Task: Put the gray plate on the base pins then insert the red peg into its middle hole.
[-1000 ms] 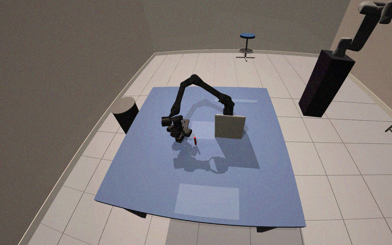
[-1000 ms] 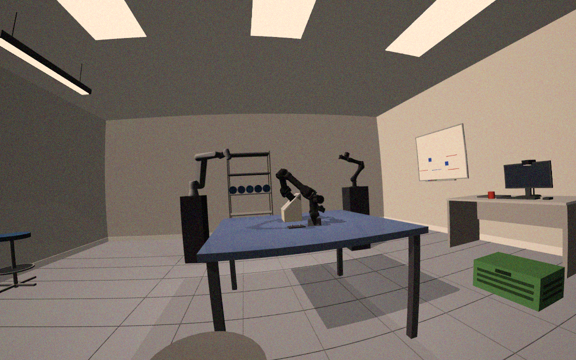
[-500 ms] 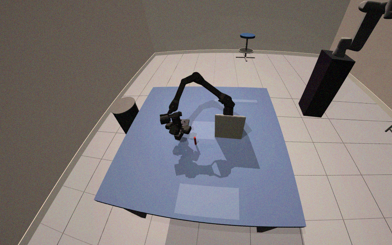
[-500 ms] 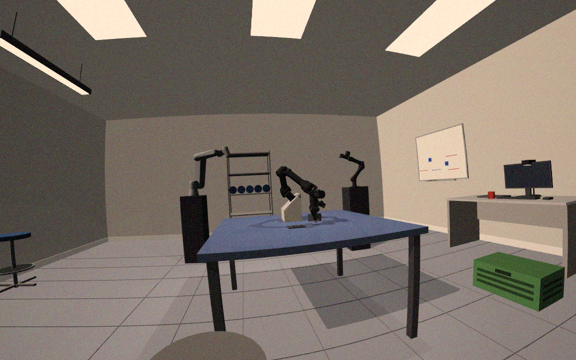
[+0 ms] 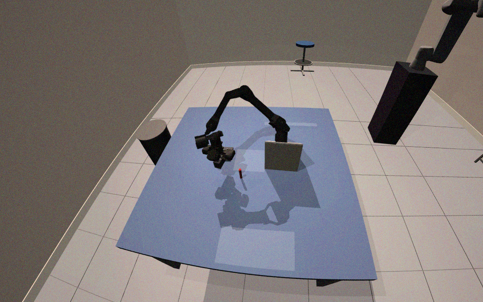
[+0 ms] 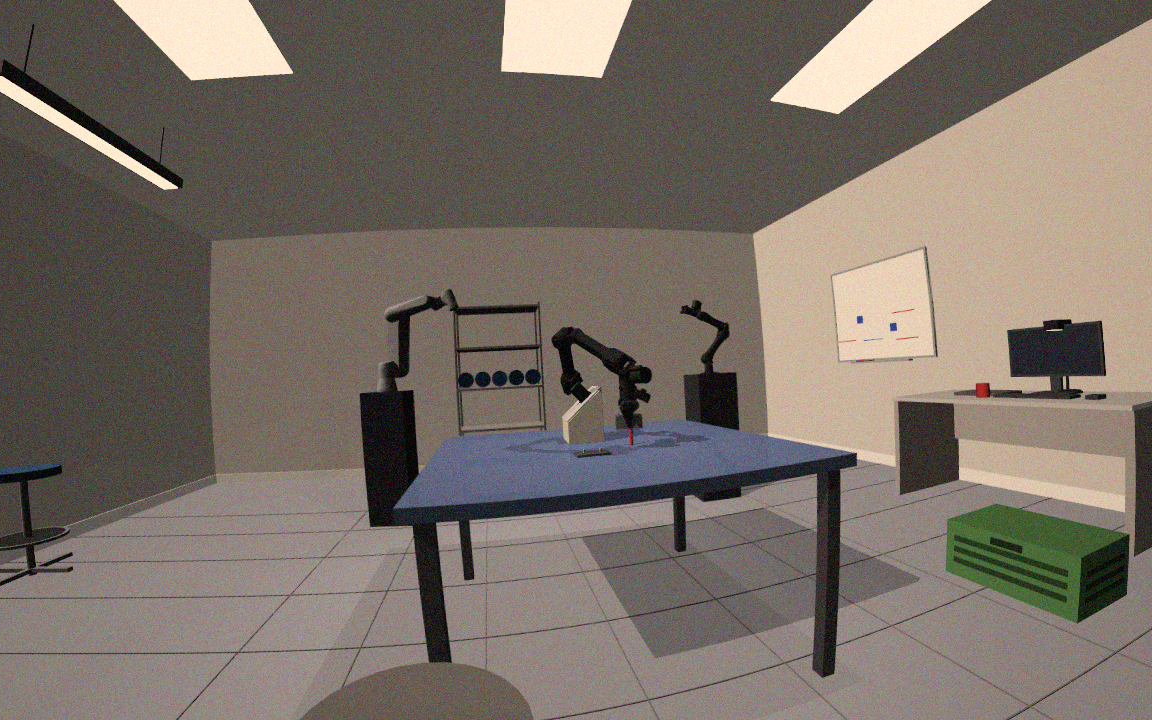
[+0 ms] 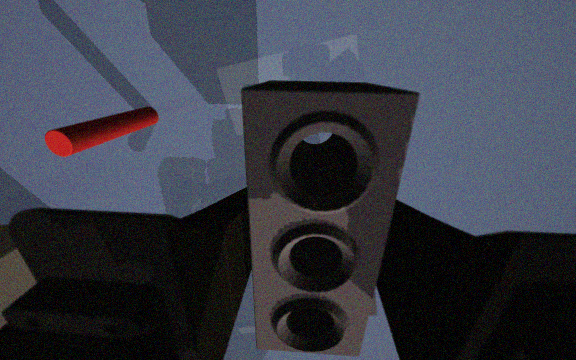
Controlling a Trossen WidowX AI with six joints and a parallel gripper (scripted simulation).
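Right now my gripper tip is 140 mm to the left of the base, 80 mm above it and 10 mm short of it. Round my gripper tip: gray plate: 30 mm above; red peg: 120 mm behind, 50 mm below, 40 mm to the left.
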